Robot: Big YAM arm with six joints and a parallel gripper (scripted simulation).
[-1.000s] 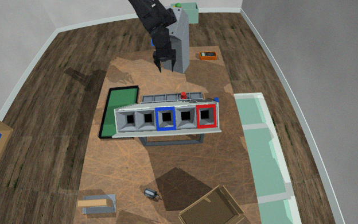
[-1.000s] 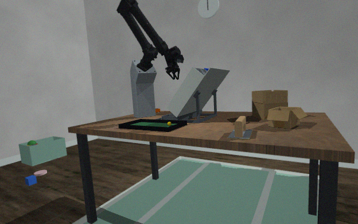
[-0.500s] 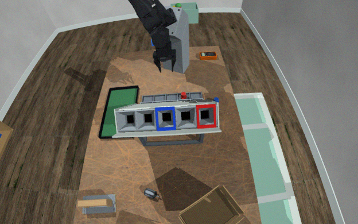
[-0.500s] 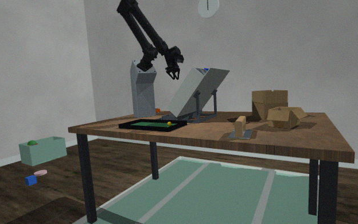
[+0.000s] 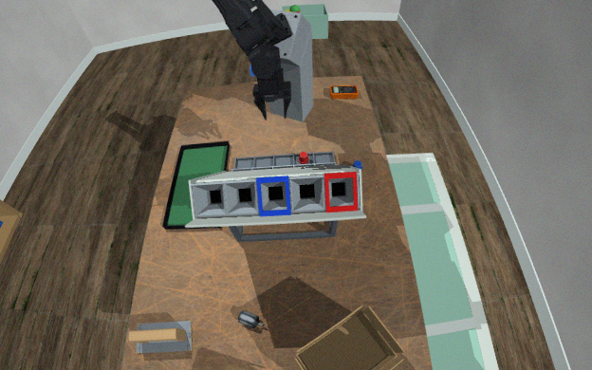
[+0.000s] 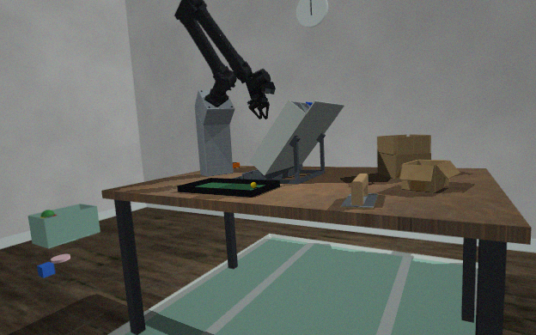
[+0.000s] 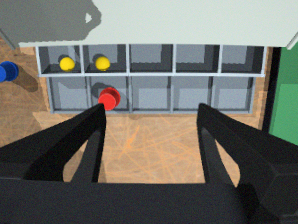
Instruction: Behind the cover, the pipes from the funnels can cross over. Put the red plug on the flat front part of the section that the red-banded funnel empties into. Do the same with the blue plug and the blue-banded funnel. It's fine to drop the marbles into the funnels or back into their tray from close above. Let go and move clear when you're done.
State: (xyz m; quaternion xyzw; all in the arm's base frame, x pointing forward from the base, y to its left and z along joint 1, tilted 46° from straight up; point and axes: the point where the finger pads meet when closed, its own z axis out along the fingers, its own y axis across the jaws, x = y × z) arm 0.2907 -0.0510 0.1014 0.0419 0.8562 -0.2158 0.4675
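Now: the blue plug 28 cm below my hand, 26 cm to the left of it and 8 cm ahead of it. Round my hand: cover (13 cm ahead, 9 cm below, 4 cm to the right); then green marble tray (31 cm to the right, 29 cm below, 10 cm behind); then red plug (28 cm below, 9 cm to the left, 3 cm behind).
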